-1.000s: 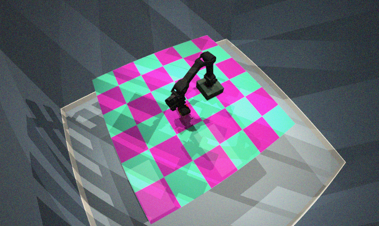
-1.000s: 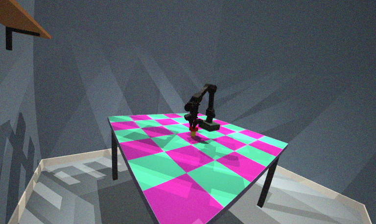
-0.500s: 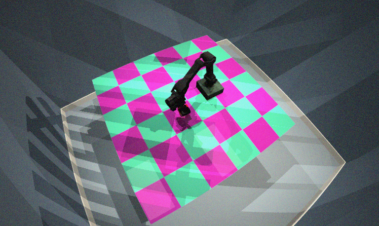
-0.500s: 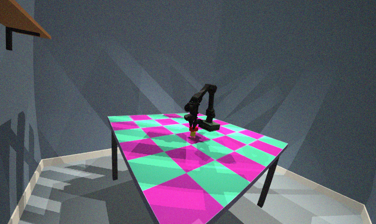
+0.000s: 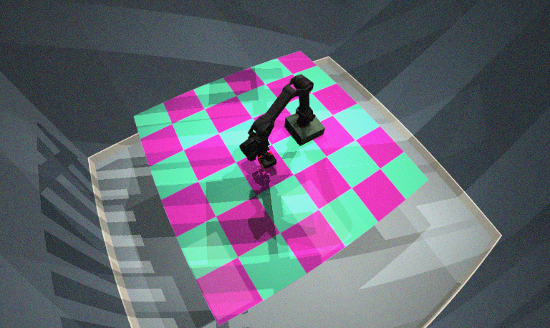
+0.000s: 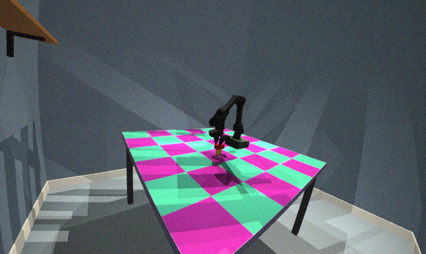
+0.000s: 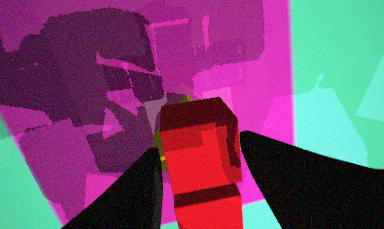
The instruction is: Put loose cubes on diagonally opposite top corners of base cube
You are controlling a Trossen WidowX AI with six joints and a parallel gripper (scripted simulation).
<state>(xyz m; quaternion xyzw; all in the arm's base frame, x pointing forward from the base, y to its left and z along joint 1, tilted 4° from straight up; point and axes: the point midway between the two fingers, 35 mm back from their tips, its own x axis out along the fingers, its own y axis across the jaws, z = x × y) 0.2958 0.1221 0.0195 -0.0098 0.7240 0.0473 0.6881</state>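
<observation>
Now: gripper tip 40 mm past the red cube and 10 mm above it. From my gripper tip the other things lie so: yellow cube (20 mm behind, 40 mm below).
</observation>
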